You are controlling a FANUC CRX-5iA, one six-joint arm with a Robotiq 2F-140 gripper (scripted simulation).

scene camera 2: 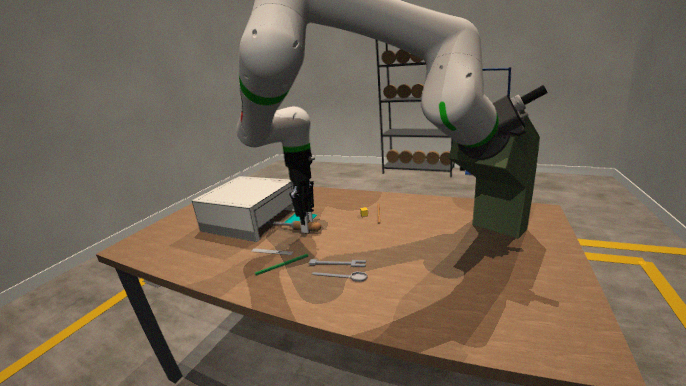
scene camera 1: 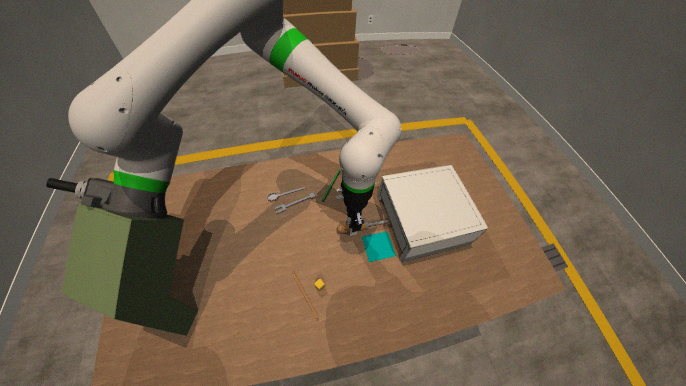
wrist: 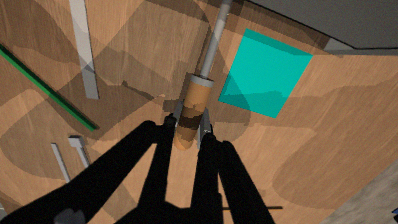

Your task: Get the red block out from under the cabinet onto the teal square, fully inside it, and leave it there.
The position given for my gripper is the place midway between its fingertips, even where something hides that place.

Note:
I see my gripper [scene camera 2: 307, 229] and a teal square [scene camera 1: 378, 246].
My gripper shows as well in the wrist view [wrist: 191, 112]. The teal square also shows in the wrist view [wrist: 264, 72].

